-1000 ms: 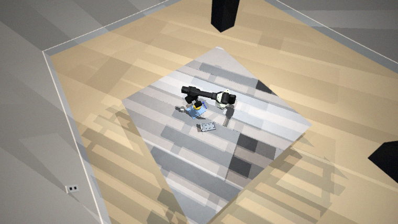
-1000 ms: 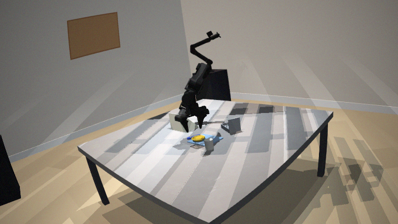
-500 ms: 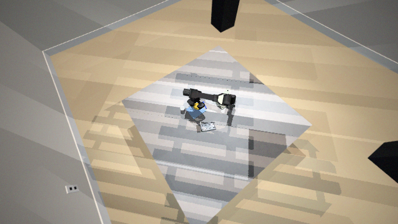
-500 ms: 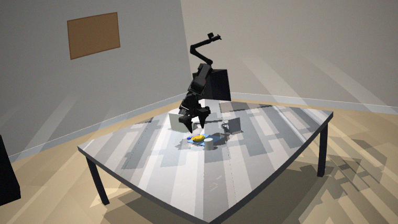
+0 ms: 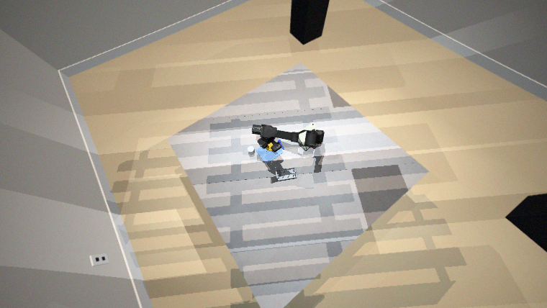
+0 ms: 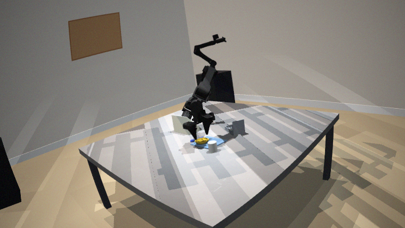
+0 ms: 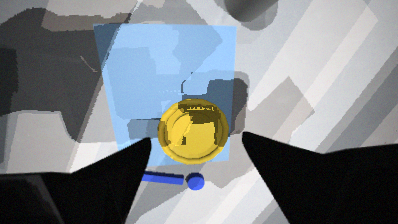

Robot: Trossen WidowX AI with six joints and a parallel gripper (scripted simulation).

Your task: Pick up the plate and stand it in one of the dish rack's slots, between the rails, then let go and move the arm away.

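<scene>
Right now my gripper tip is 2 cm above the yellow plate. Also, from my gripper tip: light blue flat sheet: 4 cm below, 2 cm to the left, 2 cm ahead; blue pen: 8 cm behind, 4 cm below, 2 cm to the left; white cup: 13 cm ahead, 4 cm to the right, 1 cm below.
</scene>
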